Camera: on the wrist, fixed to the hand. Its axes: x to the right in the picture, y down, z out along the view.
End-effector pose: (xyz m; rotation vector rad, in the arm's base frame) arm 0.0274 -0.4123 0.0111 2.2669 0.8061 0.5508
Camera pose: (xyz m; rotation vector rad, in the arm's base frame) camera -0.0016 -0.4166 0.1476 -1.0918 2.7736 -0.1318
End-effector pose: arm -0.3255 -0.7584 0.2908 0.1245 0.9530 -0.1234
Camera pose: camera -0.4003 -0.6551 0.2341 1.1029 -0.9222 2.2919
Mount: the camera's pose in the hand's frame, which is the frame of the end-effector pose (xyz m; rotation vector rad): -0.0017 0.0870 -0.1092 -0.0619 -0.9981 2.9491
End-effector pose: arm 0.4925 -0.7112 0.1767 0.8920 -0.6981 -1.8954
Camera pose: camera 0.6235 -0.7594 0.1797 -1.1751 -1.0785 0.6690
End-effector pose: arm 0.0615 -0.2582 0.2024 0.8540 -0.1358 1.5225
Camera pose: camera -0.0633 -0.2135 0.1585 -0.3428 1.3119 -1.1305
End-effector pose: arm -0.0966 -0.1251 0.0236 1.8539 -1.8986 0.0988
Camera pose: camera -0.1489 -0.0756 0.1432 1.7545 1.9956 0.0070
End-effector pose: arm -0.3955 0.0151 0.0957 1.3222 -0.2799 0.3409
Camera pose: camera -0.4309 0.1396 0.1482 0.2236 2.3539 -1.5099
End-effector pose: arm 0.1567 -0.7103 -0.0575 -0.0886 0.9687 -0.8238
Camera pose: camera 0.1239 -0.6175 -0.1565 0.6917 -0.4905 1.8658
